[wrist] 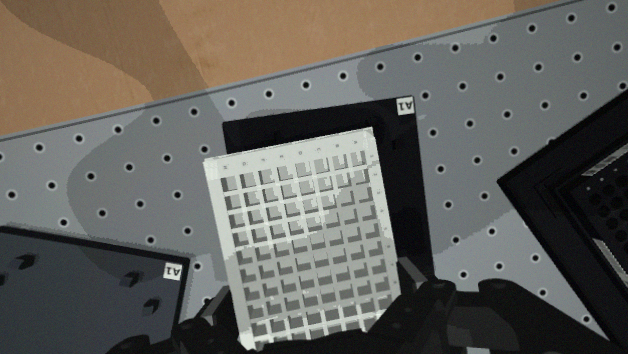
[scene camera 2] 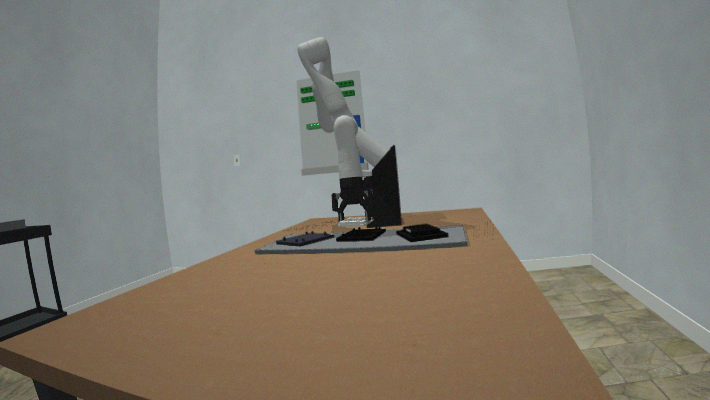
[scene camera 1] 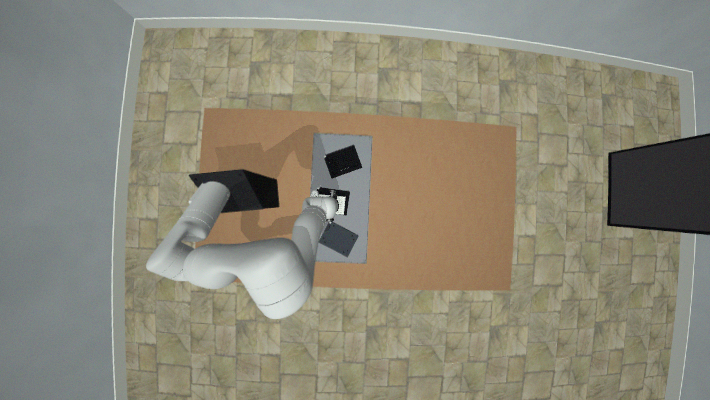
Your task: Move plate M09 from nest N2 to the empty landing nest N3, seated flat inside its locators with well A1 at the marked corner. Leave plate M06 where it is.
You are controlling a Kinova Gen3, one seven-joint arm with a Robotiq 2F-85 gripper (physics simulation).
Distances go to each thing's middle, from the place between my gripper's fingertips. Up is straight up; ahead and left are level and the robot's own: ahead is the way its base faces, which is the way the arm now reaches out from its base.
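The white well plate (wrist: 304, 227) is 1 cm behind my hand. I also see the dark blue nest (scene camera 1: 337, 238), which is 4 cm below my hand, 4 cm ahead of it and 17 cm to the right of it.
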